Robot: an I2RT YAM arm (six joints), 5 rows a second.
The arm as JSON. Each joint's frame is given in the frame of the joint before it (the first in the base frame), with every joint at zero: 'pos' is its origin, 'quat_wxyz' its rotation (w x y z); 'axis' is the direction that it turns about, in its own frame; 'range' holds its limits. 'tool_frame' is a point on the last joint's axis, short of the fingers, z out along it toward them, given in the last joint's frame.
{
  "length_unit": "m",
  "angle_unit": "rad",
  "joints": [
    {
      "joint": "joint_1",
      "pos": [
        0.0,
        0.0,
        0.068
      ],
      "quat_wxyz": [
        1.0,
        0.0,
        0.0,
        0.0
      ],
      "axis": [
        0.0,
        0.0,
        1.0
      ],
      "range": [
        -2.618,
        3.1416
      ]
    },
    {
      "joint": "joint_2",
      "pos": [
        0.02,
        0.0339,
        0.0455
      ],
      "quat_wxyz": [
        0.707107,
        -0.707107,
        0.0,
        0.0
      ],
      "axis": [
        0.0,
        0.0,
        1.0
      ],
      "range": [
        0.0,
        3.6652
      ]
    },
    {
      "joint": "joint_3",
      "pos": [
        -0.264,
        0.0,
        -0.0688
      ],
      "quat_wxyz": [
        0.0,
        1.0,
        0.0,
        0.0
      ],
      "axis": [
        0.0,
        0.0,
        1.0
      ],
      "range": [
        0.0,
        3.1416
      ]
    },
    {
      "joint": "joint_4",
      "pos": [
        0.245,
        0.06,
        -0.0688
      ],
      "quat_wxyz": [
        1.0,
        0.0,
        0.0,
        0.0
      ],
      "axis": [
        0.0,
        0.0,
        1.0
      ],
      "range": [
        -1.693,
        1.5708
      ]
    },
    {
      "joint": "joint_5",
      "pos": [
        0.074,
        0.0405,
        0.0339
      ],
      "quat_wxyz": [
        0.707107,
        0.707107,
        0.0,
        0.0
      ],
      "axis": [
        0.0,
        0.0,
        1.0
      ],
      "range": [
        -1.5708,
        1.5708
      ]
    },
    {
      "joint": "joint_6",
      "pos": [
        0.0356,
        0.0,
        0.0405
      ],
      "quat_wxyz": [
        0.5,
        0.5,
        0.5,
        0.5
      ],
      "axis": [
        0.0,
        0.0,
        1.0
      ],
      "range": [
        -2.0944,
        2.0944
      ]
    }
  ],
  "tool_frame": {
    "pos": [
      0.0,
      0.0,
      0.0
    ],
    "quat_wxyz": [
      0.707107,
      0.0,
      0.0,
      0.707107
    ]
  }
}
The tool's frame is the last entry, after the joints.
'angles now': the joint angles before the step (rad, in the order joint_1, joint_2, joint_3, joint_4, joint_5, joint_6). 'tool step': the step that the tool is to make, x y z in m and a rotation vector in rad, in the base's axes. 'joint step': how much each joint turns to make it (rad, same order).
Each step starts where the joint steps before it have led.
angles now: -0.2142, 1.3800, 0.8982, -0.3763, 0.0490, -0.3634
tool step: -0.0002, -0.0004, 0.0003, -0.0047, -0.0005, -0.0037
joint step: -0.0009, -0.0011, -0.0001, 0.0006, 0.0052, -0.0008
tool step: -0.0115, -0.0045, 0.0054, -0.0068, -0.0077, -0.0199
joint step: -0.0247, -0.0490, -0.0185, -0.0211, 0.0005, -0.0069
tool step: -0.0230, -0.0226, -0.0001, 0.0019, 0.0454, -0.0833
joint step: -0.1061, -0.0513, -0.0250, -0.0690, -0.0061, -0.0247
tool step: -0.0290, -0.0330, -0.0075, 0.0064, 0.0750, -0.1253
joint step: -0.1659, -0.0248, -0.0288, -0.0646, -0.0042, -0.0477
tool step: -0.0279, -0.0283, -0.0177, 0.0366, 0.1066, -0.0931
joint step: -0.1613, 0.0222, -0.0317, -0.0521, -0.0114, -0.0731
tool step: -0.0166, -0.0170, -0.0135, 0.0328, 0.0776, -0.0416
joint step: -0.0989, 0.0391, -0.0121, -0.0267, -0.0019, -0.0631
